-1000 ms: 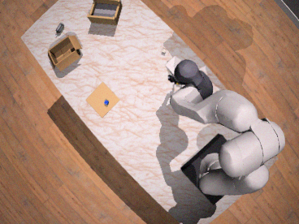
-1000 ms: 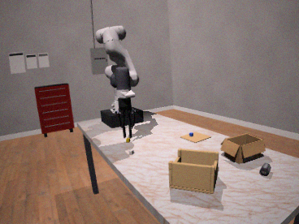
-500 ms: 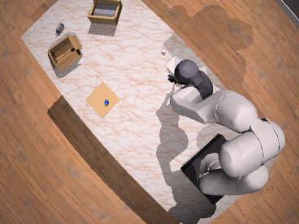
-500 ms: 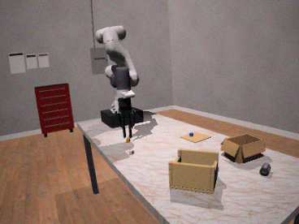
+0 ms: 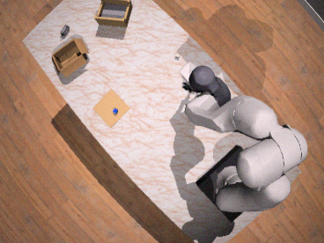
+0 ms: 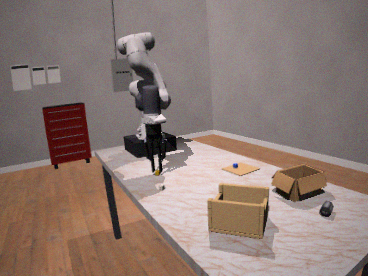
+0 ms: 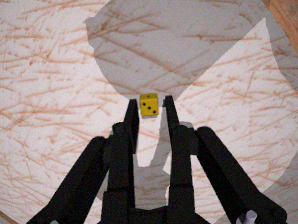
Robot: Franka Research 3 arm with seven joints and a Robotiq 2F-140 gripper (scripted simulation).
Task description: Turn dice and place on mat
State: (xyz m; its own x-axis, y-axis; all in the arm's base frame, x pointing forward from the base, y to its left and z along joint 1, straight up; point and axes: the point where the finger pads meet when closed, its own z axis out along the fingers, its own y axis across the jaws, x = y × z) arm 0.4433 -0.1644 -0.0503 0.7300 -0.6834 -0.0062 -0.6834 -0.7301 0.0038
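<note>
My hand is 40 mm above the yellow die. Round my hand: white die: 190 mm ahead, 60 mm to the right, 40 mm below; then blue die: 360 mm to the left, 190 mm ahead, 30 mm below; then tan mat: 360 mm to the left, 210 mm ahead, 40 mm below.
</note>
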